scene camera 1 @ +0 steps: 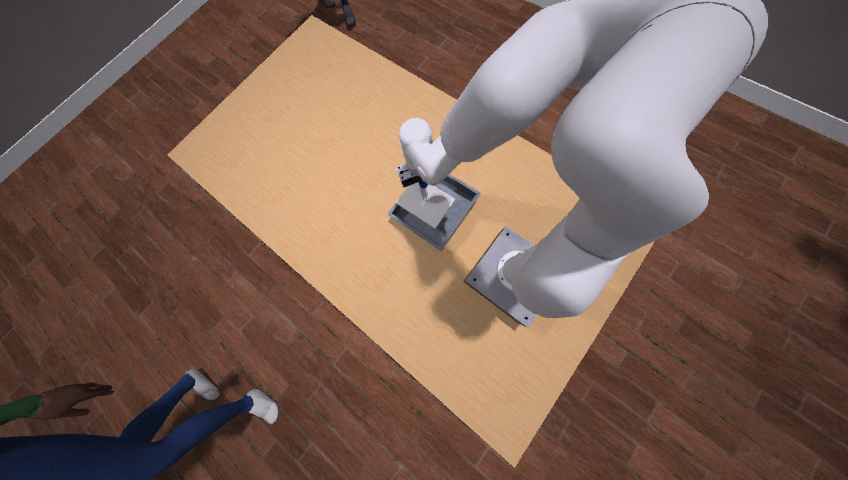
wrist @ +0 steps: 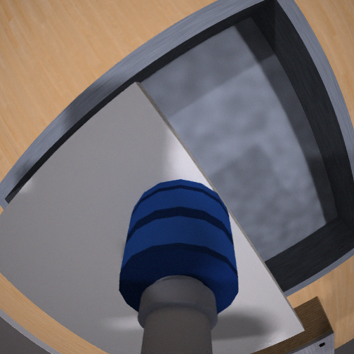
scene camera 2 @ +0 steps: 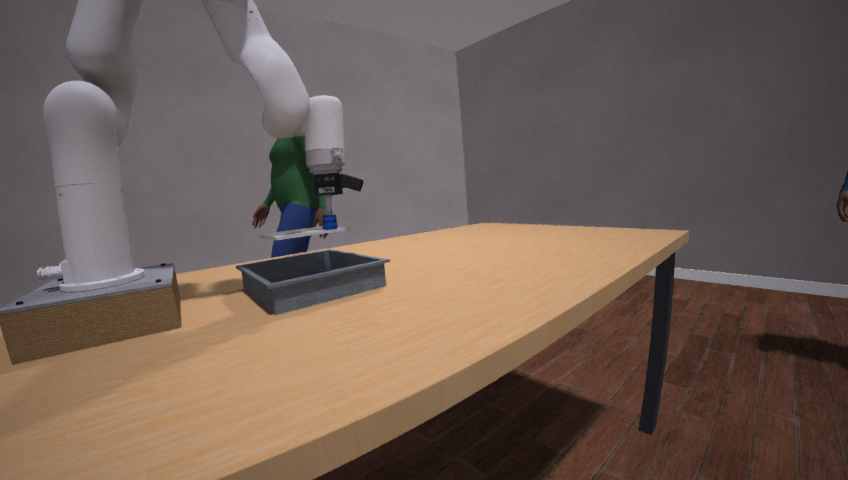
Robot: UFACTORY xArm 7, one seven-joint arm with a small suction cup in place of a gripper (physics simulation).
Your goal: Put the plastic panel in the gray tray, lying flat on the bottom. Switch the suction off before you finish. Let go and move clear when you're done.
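Where they show: end effector, tool point: [scene camera 1: 423,185] [scene camera 2: 330,234]; arm's base, origin of the base link: [scene camera 1: 517,271] [scene camera 2: 104,282].
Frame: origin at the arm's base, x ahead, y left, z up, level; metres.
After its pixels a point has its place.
The plastic panel [scene camera 1: 415,208] @[z 0.037, x 0.371, y 0.020 m] [scene camera 2: 291,234] @[z 0.037, x 0.316, y -0.067 m] [wrist: 75,200] is a thin, pale grey-white plate, roughly level. It hangs from my suction cup [scene camera 1: 423,184] [scene camera 2: 329,223] [wrist: 179,240], which is blue and sits against the panel's top face, near one edge in the wrist view. The gray tray [scene camera 1: 459,222] @[z -0.024, x 0.236, y -0.037 m] [scene camera 2: 327,288] @[z -0.052, x 0.334, y -0.160 m] [wrist: 190,32] stands on the table beneath. In scene camera 2 there is a gap between the panel and the tray's rim. In the wrist view the panel covers part of the tray, and part of the tray's floor shows beside it.
The arm's base plate [scene camera 1: 487,267] @[z -0.001, x 0.082, y 0.042 m] on its wooden block [scene camera 2: 89,327] @[z -0.045, x -0.015, y -0.100 m] stands close to the tray. The wooden table [scene camera 1: 297,148] @[z -0.074, x 0.962, y 0.056 m] [scene camera 2: 476,267] @[z -0.074, x 0.654, y -0.206 m] carries both. A person in a green top [scene camera 2: 291,172] stands behind the table; another person's feet [scene camera 1: 202,386] show at lower left.
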